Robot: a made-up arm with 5 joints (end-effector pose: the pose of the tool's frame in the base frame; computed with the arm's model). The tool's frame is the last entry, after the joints.
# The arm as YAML. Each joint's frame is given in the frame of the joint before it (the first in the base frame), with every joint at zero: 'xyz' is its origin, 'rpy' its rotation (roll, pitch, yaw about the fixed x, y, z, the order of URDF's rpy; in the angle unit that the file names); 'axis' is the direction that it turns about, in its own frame. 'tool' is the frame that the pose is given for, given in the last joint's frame.
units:
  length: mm
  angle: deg
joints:
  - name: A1
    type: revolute
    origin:
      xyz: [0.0, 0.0, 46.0]
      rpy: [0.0, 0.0, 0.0]
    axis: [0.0, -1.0, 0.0]
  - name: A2
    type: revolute
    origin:
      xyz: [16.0, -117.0, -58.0]
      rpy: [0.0, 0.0, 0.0]
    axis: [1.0, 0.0, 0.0]
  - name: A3
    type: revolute
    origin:
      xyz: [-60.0, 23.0, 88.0]
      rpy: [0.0, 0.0, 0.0]
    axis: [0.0, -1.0, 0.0]
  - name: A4
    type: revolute
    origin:
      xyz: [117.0, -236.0, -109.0]
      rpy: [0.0, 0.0, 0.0]
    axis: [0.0, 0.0, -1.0]
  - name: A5
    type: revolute
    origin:
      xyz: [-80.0, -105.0, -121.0]
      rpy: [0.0, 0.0, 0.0]
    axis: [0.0, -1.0, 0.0]
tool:
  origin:
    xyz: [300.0, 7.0, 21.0]
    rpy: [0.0, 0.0, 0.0]
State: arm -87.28 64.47 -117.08 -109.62 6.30
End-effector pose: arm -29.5 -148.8 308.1 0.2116 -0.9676 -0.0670 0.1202
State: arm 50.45 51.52 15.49 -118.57 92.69
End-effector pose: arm 217.6 -457.9 108.0 0.2500 -0.3735 0.6168 -0.6461
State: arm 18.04 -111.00 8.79 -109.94 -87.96
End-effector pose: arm 155.5 -410.1 407.5 0.1480 0.7035 -0.6871 0.1050
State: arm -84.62 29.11 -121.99 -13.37 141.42
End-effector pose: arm -7.7 -584.6 44.7 0.7807 0.1653 0.5176 -0.3088
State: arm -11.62 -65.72 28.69 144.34 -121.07
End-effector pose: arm 363.9 -334.4 -180.4 0.6681 0.6203 0.1191 -0.3933
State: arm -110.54 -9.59 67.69 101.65 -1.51
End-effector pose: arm -57.2 -523.1 -90.4 0.6477 -0.2742 0.2375 -0.6700
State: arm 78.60 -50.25 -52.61 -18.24 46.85
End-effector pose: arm -56.7 -375.5 171.3 0.7866 -0.2847 -0.5296 -0.1404
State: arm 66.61 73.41 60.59 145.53 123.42
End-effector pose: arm -15.3 -433.0 145.1 0.3789 0.1173 0.0499 -0.9166
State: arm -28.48 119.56 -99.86 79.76 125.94
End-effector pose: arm -72.9 -236.3 -7.3 0.9339 0.3321 -0.0753 -0.1091
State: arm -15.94 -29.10 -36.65 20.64 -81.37
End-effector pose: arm -354.9 -560.4 -100.5 0.3951 -0.1123 0.8376 -0.3601
